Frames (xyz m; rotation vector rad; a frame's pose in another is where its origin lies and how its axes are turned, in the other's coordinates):
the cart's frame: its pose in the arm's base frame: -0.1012 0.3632 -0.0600 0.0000 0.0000 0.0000
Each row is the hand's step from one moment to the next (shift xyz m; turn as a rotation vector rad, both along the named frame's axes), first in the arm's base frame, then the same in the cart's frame.
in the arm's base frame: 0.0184 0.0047 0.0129 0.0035 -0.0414 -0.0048
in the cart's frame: 0.0184 0.0047 0.0129 0.0035 -0.0414 -0.0048
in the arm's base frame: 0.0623 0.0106 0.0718 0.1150 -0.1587 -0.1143
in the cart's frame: 0.0623 0.0106 0.0718 0.1150 -0.1587 -0.1143
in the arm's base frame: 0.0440 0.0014 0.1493 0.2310 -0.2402 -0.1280
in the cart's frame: 0.0440 0.0014 0.1493 0.2310 -0.2402 -0.1280
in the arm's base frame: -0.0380 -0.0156 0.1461 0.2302 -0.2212 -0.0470
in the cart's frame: -0.0380 -0.0156 0.1461 0.2302 -0.2212 -0.0470
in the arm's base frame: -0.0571 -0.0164 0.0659 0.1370 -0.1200 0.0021
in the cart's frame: -0.0571 -0.0164 0.0659 0.1370 -0.1200 0.0021
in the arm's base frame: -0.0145 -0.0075 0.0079 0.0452 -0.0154 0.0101
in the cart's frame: -0.0145 -0.0075 0.0079 0.0452 -0.0154 0.0101
